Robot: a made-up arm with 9 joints. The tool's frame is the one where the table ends. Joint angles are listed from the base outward.
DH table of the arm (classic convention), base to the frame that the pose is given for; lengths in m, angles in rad. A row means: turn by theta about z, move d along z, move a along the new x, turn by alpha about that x. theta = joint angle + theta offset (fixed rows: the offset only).
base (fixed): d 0.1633; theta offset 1.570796; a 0; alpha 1.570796
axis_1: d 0; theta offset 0.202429; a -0.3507; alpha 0
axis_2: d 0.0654; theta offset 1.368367; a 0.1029; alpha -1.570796
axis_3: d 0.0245; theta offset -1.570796; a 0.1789; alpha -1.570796
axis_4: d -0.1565; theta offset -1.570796; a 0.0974; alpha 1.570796
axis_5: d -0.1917; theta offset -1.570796; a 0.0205; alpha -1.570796
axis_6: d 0.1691; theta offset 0; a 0.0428; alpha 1.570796
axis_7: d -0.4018; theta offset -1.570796; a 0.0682; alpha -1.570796
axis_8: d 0.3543; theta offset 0; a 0.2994; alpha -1.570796
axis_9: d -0.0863; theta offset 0; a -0.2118; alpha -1.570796
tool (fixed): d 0.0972; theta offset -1.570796; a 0; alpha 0
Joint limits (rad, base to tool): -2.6..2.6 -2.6..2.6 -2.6..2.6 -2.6..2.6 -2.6..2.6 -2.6..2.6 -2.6..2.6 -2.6..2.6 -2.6..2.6
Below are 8 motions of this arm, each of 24 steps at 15 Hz.
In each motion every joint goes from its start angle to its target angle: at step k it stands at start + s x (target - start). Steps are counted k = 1, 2, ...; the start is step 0. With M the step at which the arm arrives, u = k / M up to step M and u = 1 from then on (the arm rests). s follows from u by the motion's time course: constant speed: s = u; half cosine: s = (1 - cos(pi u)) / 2; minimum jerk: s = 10 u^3 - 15 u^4 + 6 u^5.
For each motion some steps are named. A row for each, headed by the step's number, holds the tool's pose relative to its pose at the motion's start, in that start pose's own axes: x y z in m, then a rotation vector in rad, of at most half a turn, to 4 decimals.
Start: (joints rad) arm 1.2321 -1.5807 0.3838 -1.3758 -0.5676 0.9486 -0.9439 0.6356 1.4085
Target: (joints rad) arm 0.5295 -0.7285 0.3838 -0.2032 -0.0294 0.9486 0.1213 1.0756 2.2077
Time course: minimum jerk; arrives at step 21
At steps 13, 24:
13: -0.1521 -0.6600 0.2708 -0.1286 0.0322 -0.2383
24: -0.2665 -0.8125 0.2622 0.0103 0.1783 -0.2678

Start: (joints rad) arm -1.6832 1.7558 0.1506 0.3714 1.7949 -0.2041 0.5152 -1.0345 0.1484
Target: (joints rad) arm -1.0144 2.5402 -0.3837 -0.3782 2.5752 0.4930 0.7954 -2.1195 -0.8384
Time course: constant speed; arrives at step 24
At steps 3, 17, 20, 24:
3: 0.0633 0.0665 0.0063 -0.1054 -0.0338 0.1942
17: 0.2106 0.2717 0.2785 -0.9782 -0.6258 0.8631
20: 0.1825 0.2793 0.3552 -1.2382 -0.7854 0.8990
24: 0.1053 0.2693 0.4413 -1.6124 -0.9637 0.8737

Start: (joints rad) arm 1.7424 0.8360 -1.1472 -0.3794 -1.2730 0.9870 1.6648 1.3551 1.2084
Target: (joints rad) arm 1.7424 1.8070 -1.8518 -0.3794 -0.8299 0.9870 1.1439 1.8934 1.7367
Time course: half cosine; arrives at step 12
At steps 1, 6, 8, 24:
1: -0.0099 -0.0061 0.0020 0.0104 0.0080 0.0049
6: -0.2973 -0.1339 0.1085 0.3518 0.3057 0.0770
8: -0.4504 -0.1731 0.2133 0.5435 0.5036 0.0481
24: -0.5938 -0.2016 0.3620 0.7273 0.7207 -0.0322

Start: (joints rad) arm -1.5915 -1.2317 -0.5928 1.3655 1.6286 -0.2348 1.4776 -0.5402 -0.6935
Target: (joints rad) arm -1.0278 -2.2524 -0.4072 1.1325 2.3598 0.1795 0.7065 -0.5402 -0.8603
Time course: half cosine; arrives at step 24
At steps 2, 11, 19, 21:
2: 0.0008 -0.0014 -0.0021 -0.0079 -0.0002 0.0013
11: 0.0275 -0.0613 -0.0537 -0.2388 -0.0442 -0.0056
19: 0.0663 -0.1484 -0.0805 -0.5471 -0.2116 -0.0583
21: 0.0710 -0.1585 -0.0802 -0.5926 -0.2466 -0.0655

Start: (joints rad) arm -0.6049 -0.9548 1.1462 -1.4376 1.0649 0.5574 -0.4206 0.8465 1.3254
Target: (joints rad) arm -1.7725 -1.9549 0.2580 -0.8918 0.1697 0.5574 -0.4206 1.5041 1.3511
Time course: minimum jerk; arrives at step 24
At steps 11, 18, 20, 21, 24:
11: -0.2425 0.7247 -0.3478 0.6895 0.3322 0.4977
18: -0.8220 0.9961 -0.2126 1.1476 0.8188 0.9541
20: -0.8808 0.9884 -0.1865 1.1843 0.8753 1.0234
21: -0.8960 0.9853 -0.1796 1.1940 0.8901 1.0434
24: -0.9079 0.9825 -0.1741 1.2017 0.9018 1.0601

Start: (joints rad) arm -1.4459 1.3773 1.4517 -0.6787 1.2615 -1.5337 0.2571 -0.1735 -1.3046
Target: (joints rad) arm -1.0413 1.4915 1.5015 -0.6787 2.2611 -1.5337 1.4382 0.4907 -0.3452
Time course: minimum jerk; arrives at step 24
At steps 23, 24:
23: -0.2366 0.0664 -0.7239 -0.5324 1.0681 0.1700
24: -0.2369 0.0660 -0.7241 -0.5330 1.0682 0.1701

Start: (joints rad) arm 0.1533 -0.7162 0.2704 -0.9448 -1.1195 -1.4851 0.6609 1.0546 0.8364
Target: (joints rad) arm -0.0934 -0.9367 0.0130 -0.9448 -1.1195 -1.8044 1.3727 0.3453 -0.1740
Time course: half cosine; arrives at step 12
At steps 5, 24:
5: 0.0603 -0.1503 0.2044 -0.7533 0.0055 0.2774
24: 0.0352 -0.2368 0.5104 -2.0461 0.0858 0.7124

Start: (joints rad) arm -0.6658 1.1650 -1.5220 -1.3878 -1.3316 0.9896 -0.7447 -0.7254 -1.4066
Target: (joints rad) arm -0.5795 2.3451 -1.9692 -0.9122 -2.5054 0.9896 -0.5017 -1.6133 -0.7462
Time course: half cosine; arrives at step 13
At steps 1, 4, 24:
1: -0.0086 0.0024 -0.0057 0.0230 0.0102 0.0049
4: -0.1439 0.0408 -0.0619 0.3258 0.1674 0.0645
24: -0.6763 -0.0530 0.1761 1.2735 0.9648 0.3099

